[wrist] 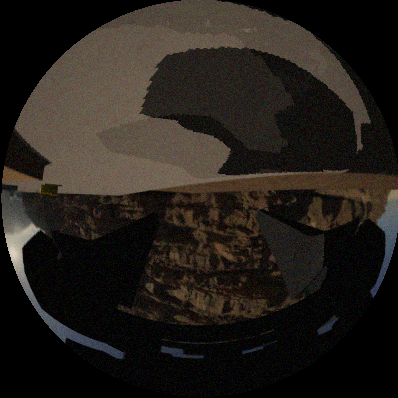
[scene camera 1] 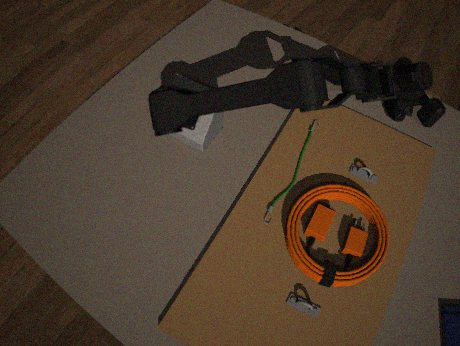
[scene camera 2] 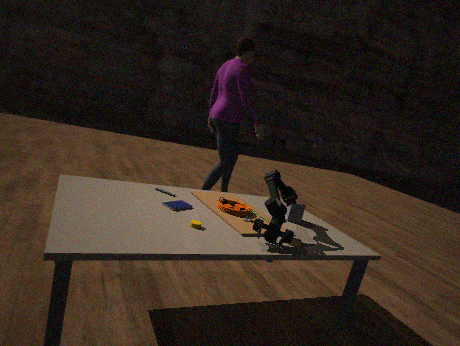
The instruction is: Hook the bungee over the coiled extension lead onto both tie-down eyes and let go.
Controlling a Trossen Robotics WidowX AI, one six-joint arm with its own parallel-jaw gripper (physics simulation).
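Places are measured from the arm's base along level axes (x ahead, y left, z up), in centimetres.
Pixels of known places: gripper, between the fingertips: (wrist: 208, 216) (scene camera 1: 435, 96) (scene camera 2: 268, 242); arm's base, origin of its link: (scene camera 1: 184, 111) (scene camera 2: 293, 208).
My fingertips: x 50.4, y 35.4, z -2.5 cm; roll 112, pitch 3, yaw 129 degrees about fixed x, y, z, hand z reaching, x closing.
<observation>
Ahead of a thing's pixels: the offset from my fingertips to its top centre. "spot": to the spot under its first point. Level surfaces: height alone.
The green bungee {spot: dy -32.1, dx -24.8, dz -2.7 cm} (scene camera 1: 301, 159) (scene camera 2: 260, 215) lies on the tan board {dz -2.6 cm} (scene camera 1: 225, 280) beside the coil, with a metal hook at each end, both off the eyes. The orange coiled extension lead {dy -45.3, dx -12.4, dz +0.4 cm} (scene camera 1: 294, 240) (scene camera 2: 235, 212) lies flat, with its plug and socket inside the ring. One tie-down eye {dy -29.6, dx -11.4, dz +0.1 cm} (scene camera 1: 363, 171) is on the upper right side of the coil and the other eye {dy -60.0, dx -12.9, dz +0.1 cm} (scene camera 1: 303, 303) is below it. My gripper (scene camera 1: 413, 111) (scene camera 2: 272, 233) (wrist: 208, 216) is open and empty, raised past the board's upper edge in scene camera 1, away from the bungee.
A blue flat item {dy -51.5, dx +20.3, dz -2.6 cm} (scene camera 1: 451, 325) (scene camera 2: 178, 205), a yellow round item {dy -26.2, dx +22.5, dz -1.9 cm} (scene camera 2: 196, 224) (wrist: 49, 189) and a dark pen-like item {dy -73.4, dx +18.5, dz -2.6 cm} (scene camera 2: 165, 192) lie on the table. A tan item {dy -3.0, dx -21.0, dz -0.8 cm} (scene camera 2: 296, 243) is beside my gripper. A person (scene camera 2: 232, 95) stands behind the table.
</observation>
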